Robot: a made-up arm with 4 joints. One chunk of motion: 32 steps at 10 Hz.
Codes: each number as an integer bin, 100 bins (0 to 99) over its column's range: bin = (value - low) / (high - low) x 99, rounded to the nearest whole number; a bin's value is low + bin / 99 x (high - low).
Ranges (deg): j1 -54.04..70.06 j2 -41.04..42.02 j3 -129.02..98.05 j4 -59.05..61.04
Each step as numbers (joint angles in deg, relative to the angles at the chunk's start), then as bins.
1 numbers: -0.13 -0.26 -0.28 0.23
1 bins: 43 49 56 49
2 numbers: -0.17 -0.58 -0.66 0.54
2 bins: 43 48 56 49
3 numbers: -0.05 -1.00 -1.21 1.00
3 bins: 43 48 56 50
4 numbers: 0.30 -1.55 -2.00 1.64
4 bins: 43 47 55 50
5 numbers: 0.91 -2.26 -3.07 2.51
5 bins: 44 46 55 51
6 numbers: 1.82 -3.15 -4.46 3.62
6 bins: 45 45 54 52
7 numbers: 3.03 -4.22 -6.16 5.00
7 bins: 46 44 54 53
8 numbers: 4.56 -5.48 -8.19 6.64
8 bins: 47 42 53 54
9 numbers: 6.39 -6.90 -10.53 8.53
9 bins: 48 41 52 56
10 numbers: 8.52 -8.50 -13.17 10.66
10 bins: 50 39 51 57
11 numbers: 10.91 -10.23 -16.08 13.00
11 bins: 52 37 49 59
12 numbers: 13.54 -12.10 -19.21 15.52
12 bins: 54 34 48 61
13 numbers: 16.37 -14.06 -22.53 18.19
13 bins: 56 32 46 64
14 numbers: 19.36 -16.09 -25.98 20.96
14 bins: 59 30 45 66
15 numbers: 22.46 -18.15 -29.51 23.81
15 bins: 61 27 43 68
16 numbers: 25.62 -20.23 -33.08 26.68
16 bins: 64 25 42 71
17 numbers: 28.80 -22.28 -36.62 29.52
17 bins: 66 22 40 73
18 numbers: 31.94 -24.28 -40.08 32.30
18 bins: 69 20 39 75
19 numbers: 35.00 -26.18 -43.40 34.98
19 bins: 71 18 37 78
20 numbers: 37.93 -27.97 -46.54 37.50
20 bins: 73 16 36 80
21 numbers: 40.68 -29.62 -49.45 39.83
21 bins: 76 14 35 82
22 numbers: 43.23 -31.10 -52.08 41.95
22 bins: 78 12 34 83
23 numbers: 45.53 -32.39 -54.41 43.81
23 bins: 79 10 33 85
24 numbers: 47.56 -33.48 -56.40 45.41
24 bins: 81 9 32 86
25 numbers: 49.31 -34.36 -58.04 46.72
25 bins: 82 8 31 87
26 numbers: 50.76 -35.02 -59.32 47.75
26 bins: 84 7 30 88
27 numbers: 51.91 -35.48 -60.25 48.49
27 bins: 85 7 30 89
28 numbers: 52.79 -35.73 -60.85 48.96
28 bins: 85 6 30 89
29 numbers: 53.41 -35.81 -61.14 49.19
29 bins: 86 6 30 89
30 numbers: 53.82 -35.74 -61.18 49.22
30 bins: 86 6 30 89
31 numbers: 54.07 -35.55 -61.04 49.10
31 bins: 86 7 30 89
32 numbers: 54.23 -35.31 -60.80 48.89
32 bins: 86 7 30 89
